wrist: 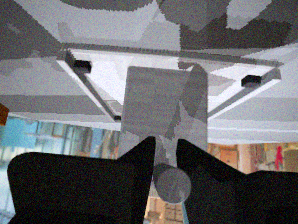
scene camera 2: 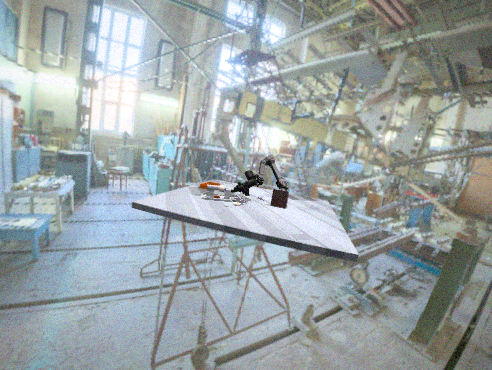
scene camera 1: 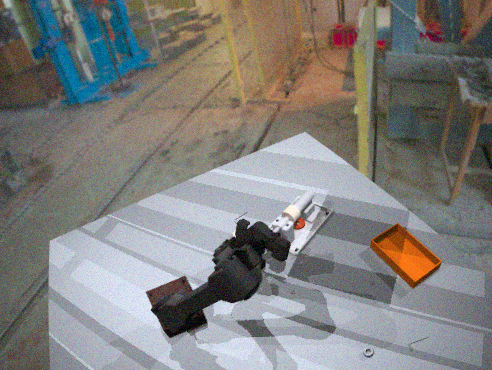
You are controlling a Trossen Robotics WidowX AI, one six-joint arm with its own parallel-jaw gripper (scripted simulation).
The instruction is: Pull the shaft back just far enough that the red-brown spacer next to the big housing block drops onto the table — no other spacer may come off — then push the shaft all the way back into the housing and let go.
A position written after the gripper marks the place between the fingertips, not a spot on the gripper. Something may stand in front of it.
In view: the gripper (scene camera 1: 277,233) and a housing block (scene camera 1: 315,216).
The gripper shows as well in the wrist view (wrist: 165,144). The housing block shows as well in the wrist view (wrist: 170,95).
